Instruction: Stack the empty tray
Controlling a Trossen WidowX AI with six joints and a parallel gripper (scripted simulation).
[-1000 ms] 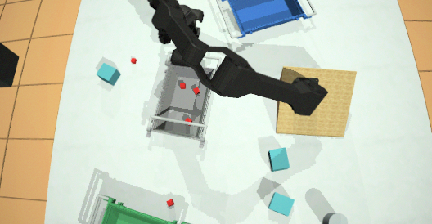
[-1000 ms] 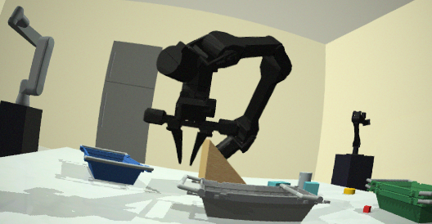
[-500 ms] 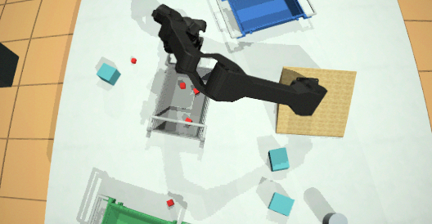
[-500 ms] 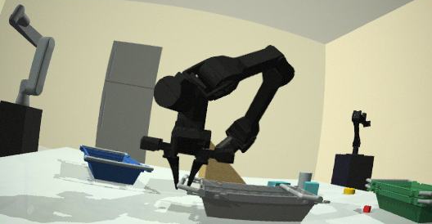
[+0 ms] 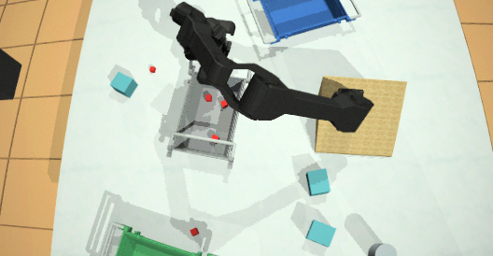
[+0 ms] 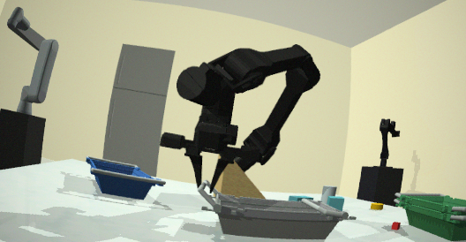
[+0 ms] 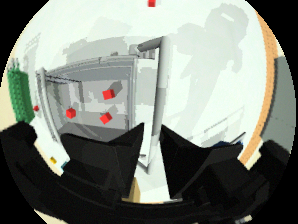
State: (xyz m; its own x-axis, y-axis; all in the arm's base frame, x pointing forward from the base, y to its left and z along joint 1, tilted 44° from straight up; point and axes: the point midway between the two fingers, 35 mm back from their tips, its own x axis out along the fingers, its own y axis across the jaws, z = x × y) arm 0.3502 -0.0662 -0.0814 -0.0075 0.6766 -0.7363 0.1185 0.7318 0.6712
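My gripper tip is now 23 cm past the blue tray, 23 cm to the left of it and 2 cm above it. Also, from my gripper tip: grey cylinder 46 cm behind, 48 cm to the left, 3 cm below.
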